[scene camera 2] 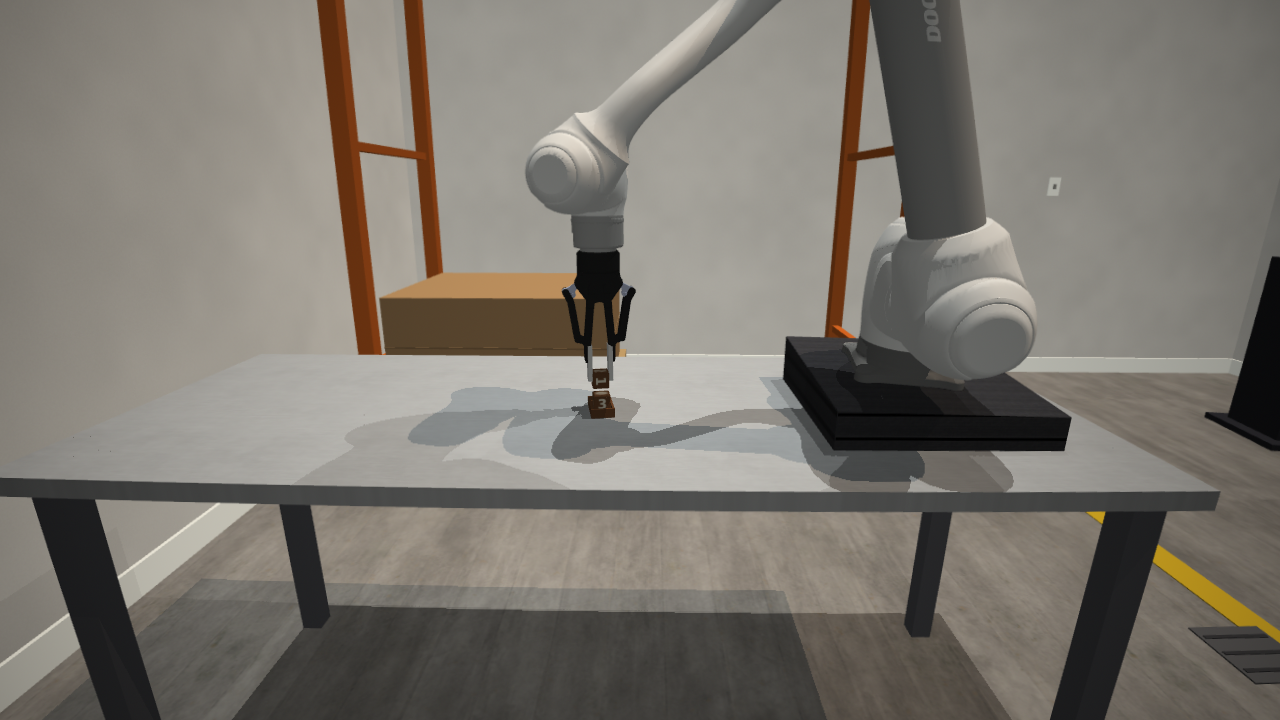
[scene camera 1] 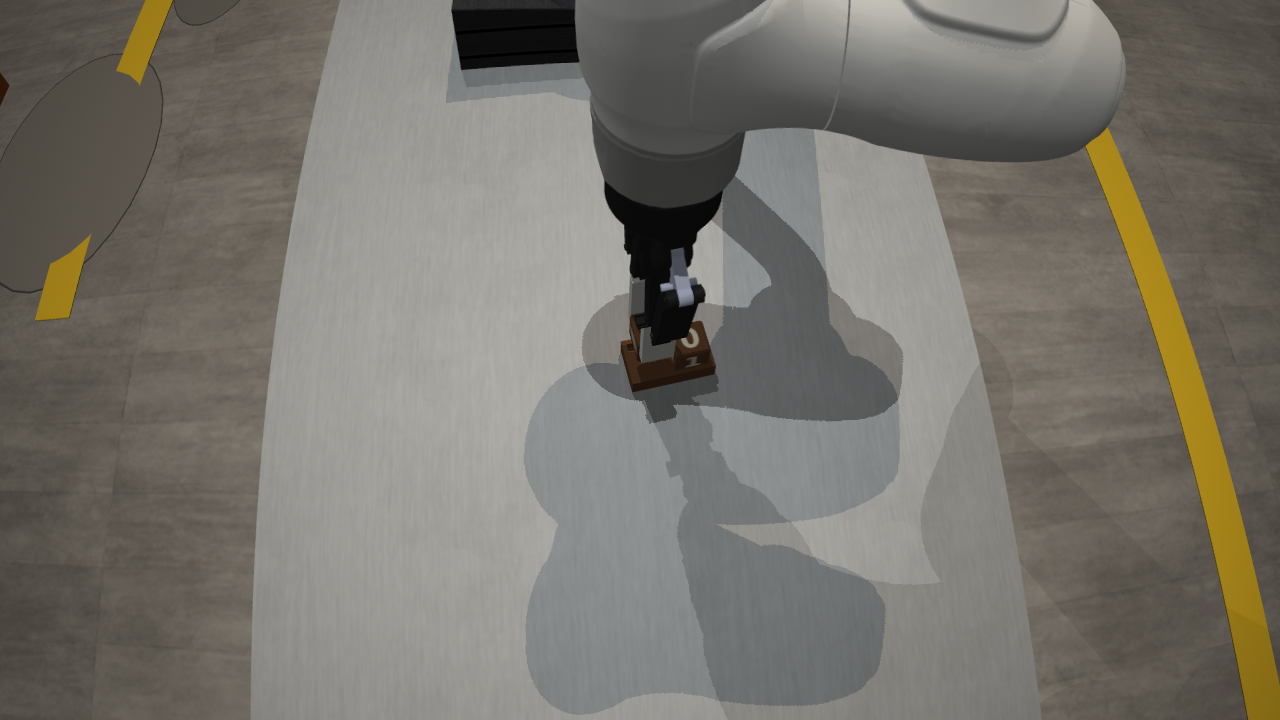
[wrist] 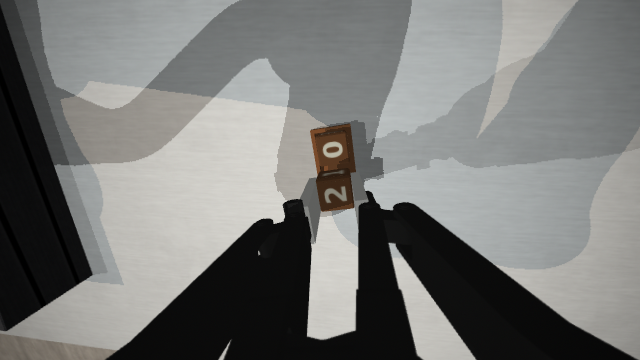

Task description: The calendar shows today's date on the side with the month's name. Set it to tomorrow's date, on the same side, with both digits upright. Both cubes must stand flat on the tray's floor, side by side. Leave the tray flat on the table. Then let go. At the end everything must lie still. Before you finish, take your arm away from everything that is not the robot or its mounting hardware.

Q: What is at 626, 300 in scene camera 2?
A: The gripper.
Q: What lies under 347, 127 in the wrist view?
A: A brown calendar tray.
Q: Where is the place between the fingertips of the gripper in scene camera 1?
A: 650, 335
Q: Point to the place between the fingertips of the gripper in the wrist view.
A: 335, 189
